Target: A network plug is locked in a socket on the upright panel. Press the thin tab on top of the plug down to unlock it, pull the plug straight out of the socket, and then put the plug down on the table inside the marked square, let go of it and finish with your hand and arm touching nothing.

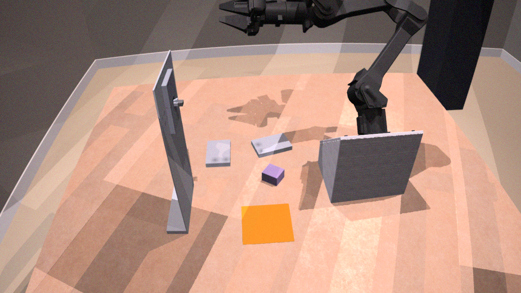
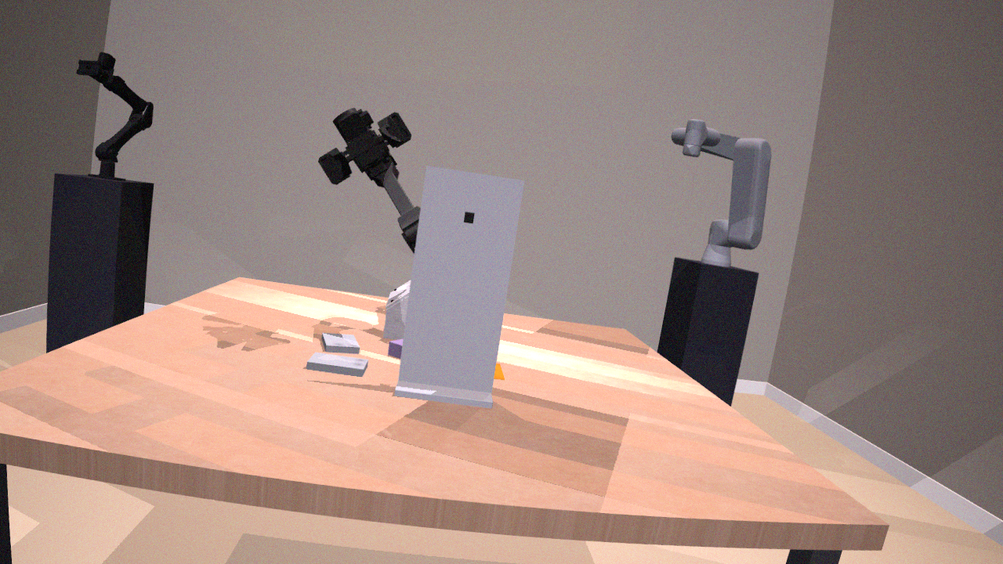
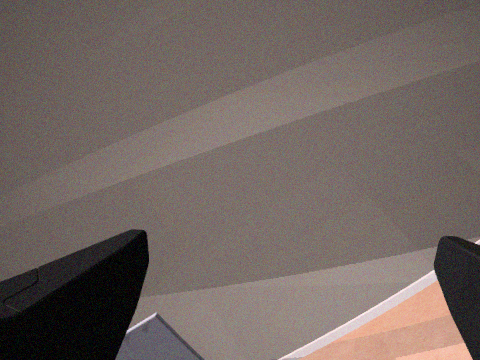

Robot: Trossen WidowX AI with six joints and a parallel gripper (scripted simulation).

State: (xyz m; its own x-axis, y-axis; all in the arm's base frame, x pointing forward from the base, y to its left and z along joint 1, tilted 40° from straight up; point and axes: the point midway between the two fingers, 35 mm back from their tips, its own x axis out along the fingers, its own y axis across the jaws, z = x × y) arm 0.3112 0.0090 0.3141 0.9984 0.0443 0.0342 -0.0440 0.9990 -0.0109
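The grey network plug lies 21 cm to the left of my gripper tip, 11 cm below it and 10 cm ahead of it. The rest, counted from my gripper tip: grey panel 24 cm below, 21 cm to the left, 12 cm ahead; orange marked square 42 cm below, 28 cm to the left, 8 cm behind.
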